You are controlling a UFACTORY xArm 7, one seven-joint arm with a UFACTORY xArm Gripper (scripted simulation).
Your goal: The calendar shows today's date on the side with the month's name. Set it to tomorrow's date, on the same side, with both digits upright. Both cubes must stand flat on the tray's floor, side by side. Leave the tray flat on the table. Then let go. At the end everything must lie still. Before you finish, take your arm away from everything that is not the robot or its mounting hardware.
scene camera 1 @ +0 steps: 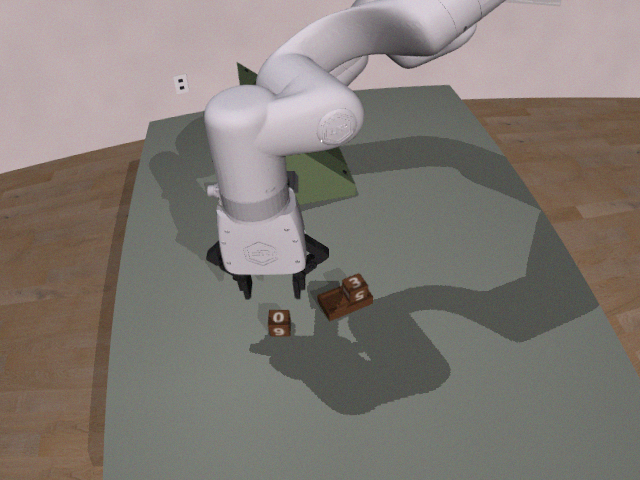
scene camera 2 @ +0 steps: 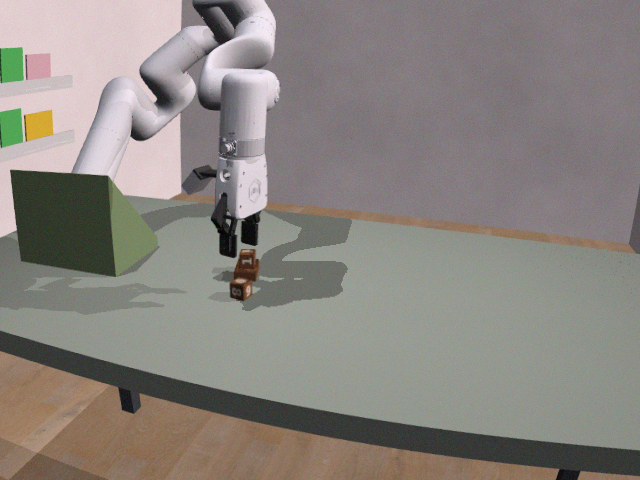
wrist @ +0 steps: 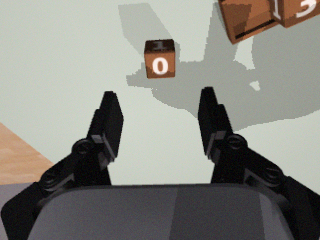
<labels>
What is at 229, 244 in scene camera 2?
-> My gripper.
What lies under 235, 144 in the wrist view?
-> My gripper.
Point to a cube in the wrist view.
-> At 159, 55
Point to a tray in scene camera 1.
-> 334, 304
</labels>
